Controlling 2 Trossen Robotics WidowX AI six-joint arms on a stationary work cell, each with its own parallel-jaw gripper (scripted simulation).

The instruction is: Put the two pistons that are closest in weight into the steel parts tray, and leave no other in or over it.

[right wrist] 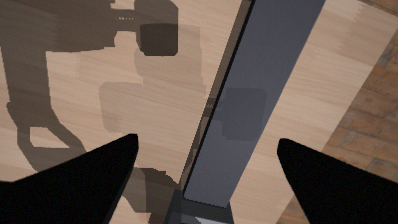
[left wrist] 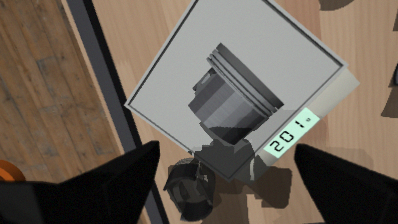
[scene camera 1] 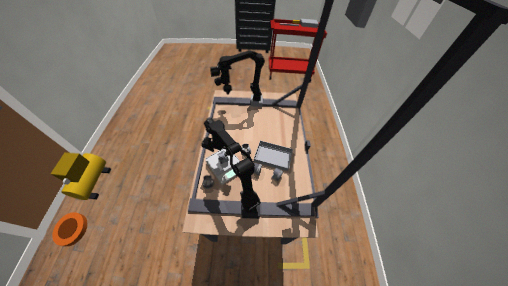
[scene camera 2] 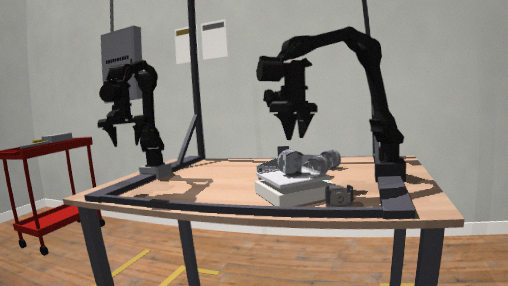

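Note:
Scene camera 1 shows a steel parts tray (scene camera 1: 269, 154). Scene camera 2 shows my right gripper (scene camera 2: 126, 146), my left gripper (scene camera 2: 295, 139) and a white scale (scene camera 2: 297, 195). Left wrist view: my left gripper (left wrist: 226, 149) and the white scale (left wrist: 345, 82) are visible; the steel parts tray is out of frame in the left wrist view. Right wrist view: my right gripper (right wrist: 208, 143) is visible; the steel parts tray is out of frame in the right wrist view.

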